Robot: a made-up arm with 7 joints.
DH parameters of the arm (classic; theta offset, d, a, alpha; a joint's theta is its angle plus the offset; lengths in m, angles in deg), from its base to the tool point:
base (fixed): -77.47 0 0.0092 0
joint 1: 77.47 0.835 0.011 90
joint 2: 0 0.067 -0.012 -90
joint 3: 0 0.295 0.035 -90
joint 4: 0 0.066 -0.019 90
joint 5: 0 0.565 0.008 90
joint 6: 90 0.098 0.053 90
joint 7: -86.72 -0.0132 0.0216 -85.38
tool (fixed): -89.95 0.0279 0 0
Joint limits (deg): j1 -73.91..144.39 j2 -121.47..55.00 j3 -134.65..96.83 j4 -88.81..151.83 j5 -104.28..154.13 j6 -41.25..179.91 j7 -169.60..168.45
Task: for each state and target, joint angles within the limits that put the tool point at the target. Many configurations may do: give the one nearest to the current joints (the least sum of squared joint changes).
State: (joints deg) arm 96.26 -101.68 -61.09 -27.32 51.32 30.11 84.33
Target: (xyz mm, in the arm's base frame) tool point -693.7 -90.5 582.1
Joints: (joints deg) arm 144.39 -121.47 -90.46 -69.32 48.31 24.61 79.43
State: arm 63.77 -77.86 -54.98 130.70 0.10 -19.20 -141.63
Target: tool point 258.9 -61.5 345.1
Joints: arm 65.38 -83.66 -17.49 122.64 -1.23 -19.07 -139.14
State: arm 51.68 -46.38 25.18 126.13 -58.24 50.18 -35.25
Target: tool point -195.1 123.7 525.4
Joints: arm 57.57 -56.66 37.98 151.83 -58.42 60.38 -43.71
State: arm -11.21 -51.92 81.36 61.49 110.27 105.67 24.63
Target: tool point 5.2 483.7 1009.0
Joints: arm 8.82 -45.31 92.71 93.19 113.81 108.39 26.67
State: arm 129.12 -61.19 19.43 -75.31 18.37 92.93 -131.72
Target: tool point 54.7 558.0 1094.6
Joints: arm 118.16 -121.47 26.94 -88.81 -13.09 106.83 -124.93
